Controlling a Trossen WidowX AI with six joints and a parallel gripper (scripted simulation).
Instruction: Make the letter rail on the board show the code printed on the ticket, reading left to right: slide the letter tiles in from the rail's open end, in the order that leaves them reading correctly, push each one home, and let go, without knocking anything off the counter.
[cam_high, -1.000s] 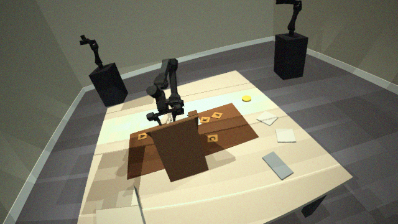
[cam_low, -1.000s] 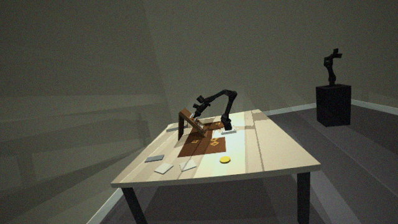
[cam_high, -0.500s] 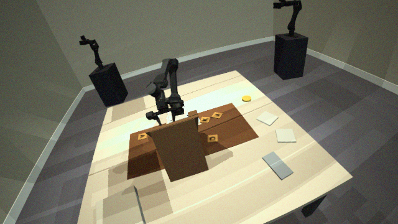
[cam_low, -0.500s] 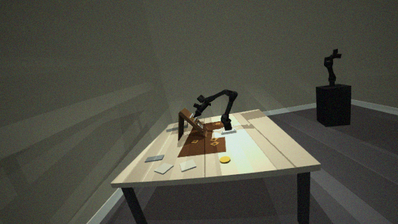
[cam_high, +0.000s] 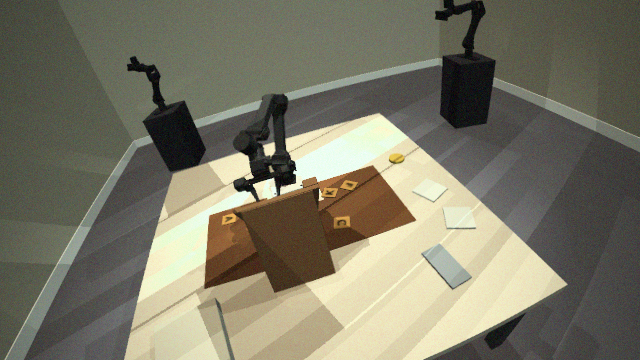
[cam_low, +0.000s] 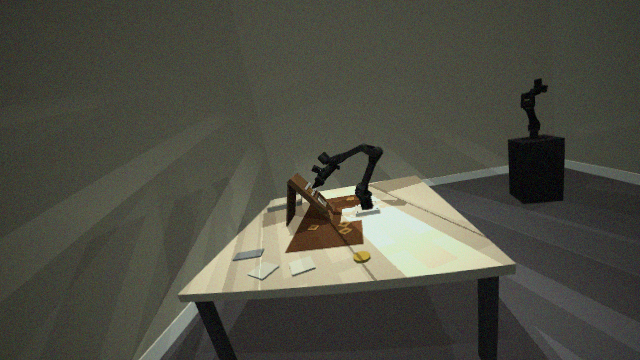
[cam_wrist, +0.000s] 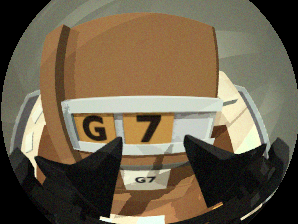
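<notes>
My gripper tip is now 20 mm short of the orange tile marked 7, 10 mm to the right of it and 10 mm above it. Round my gripper tip: brown mat 190 mm below, 140 mm behind, 60 mm to the left; then white ticket 100 mm below, 40 mm behind; then orange tile marked g 70 mm to the left, 10 mm below, 10 mm ahead.
</notes>
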